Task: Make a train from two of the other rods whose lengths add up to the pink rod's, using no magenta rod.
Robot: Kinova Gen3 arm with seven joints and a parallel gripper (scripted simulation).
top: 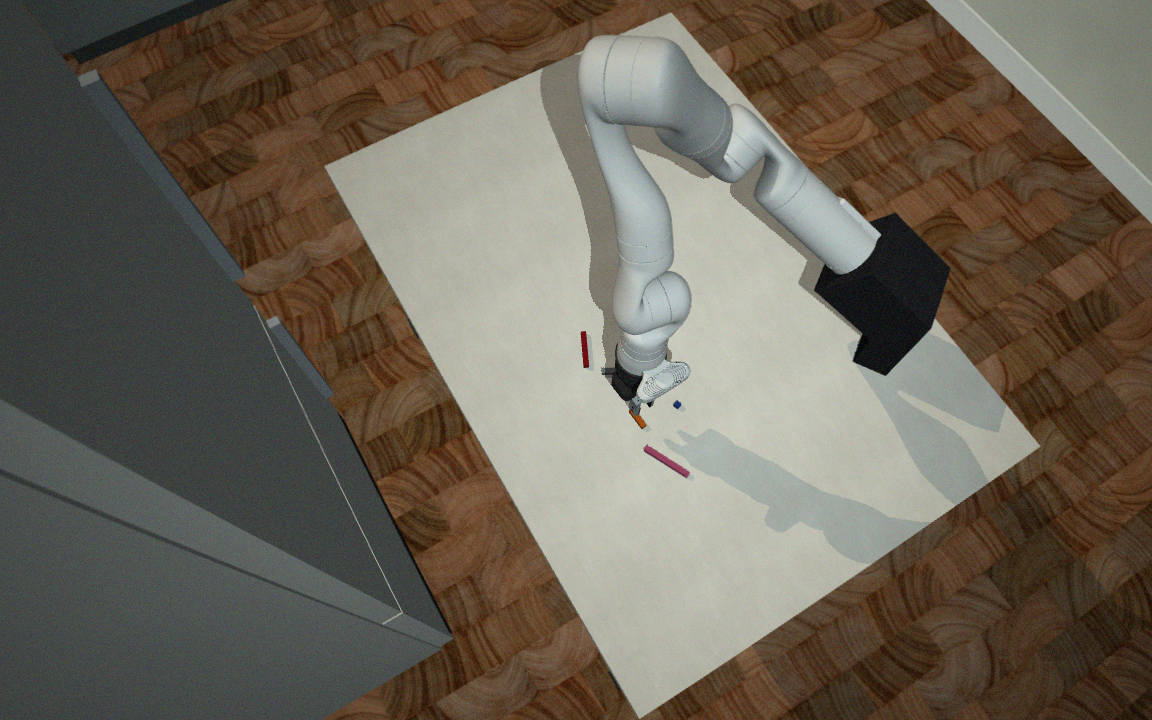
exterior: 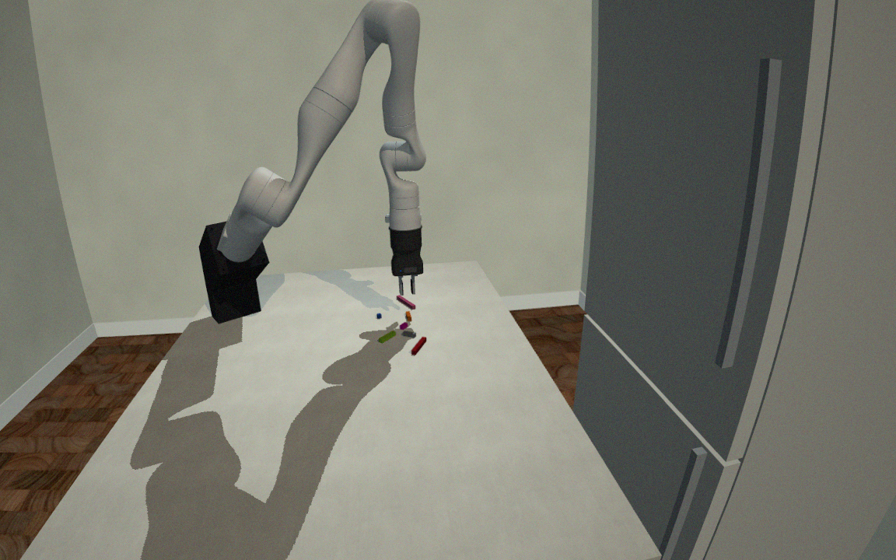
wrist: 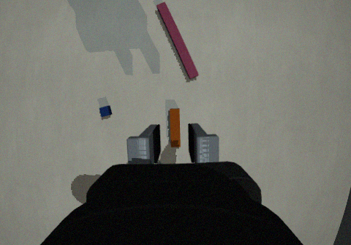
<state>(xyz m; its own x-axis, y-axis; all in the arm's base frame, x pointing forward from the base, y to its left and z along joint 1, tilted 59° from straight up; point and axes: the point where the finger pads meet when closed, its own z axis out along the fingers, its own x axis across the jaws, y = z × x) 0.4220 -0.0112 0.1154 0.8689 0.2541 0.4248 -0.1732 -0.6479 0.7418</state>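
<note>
Right now the orange rod is 80 mm below my hand. The rest, counted from my hand: blue rod 80 mm below, 70 mm behind, 30 mm to the left; pink rod 90 mm to the left, 80 mm below, 20 mm ahead; magenta rod 80 mm below, 50 mm to the right, 30 mm behind.
</note>
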